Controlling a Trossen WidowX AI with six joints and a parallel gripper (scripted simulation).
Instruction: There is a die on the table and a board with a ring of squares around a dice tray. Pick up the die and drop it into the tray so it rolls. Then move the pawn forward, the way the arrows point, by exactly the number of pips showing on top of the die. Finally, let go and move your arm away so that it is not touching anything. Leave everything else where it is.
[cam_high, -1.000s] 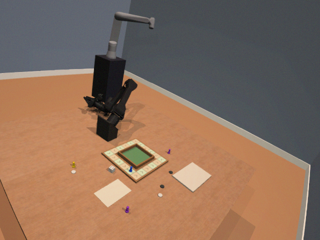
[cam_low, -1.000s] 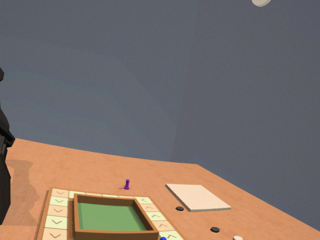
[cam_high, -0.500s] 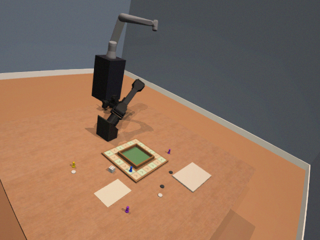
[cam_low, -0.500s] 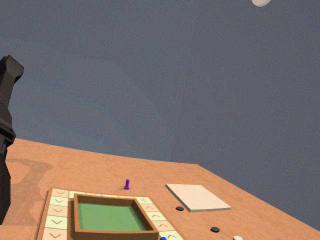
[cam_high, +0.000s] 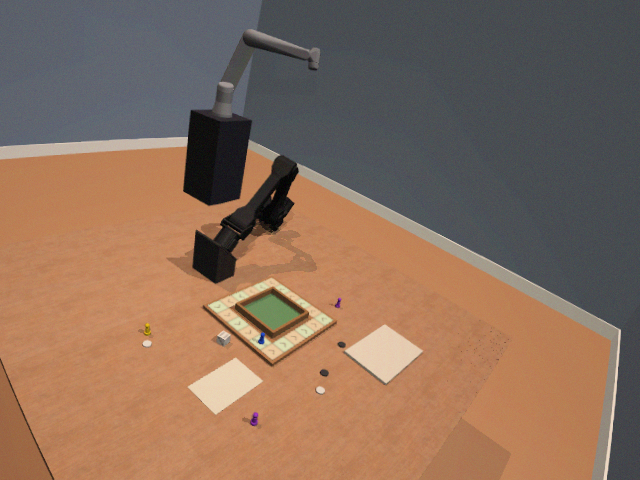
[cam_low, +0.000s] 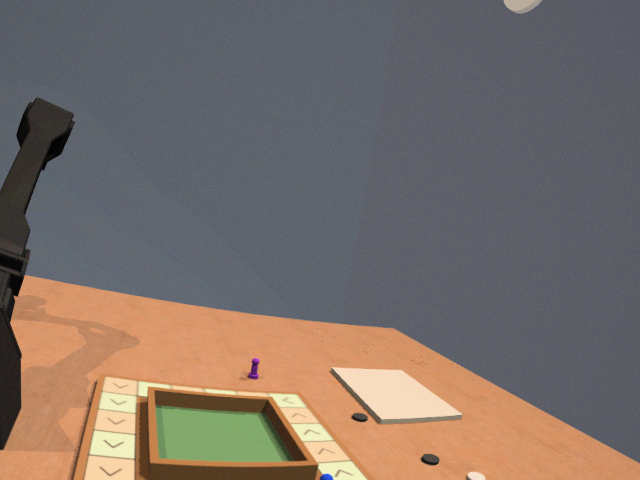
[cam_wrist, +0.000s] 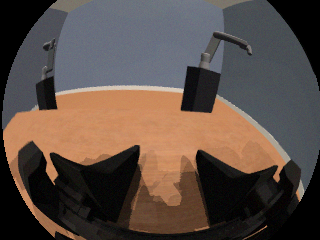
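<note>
Right now my gripper tip is 60 cm to the left of the blue pawn, 59 cm short of it and 1 cm below it. Also, from my gripper tip: grey die (67 cm to the right, 52 cm ahead); then yellow pawn (80 cm to the right, 37 cm ahead); then green dice tray (53 cm ahead, 48 cm to the right, 1 cm below).
</note>
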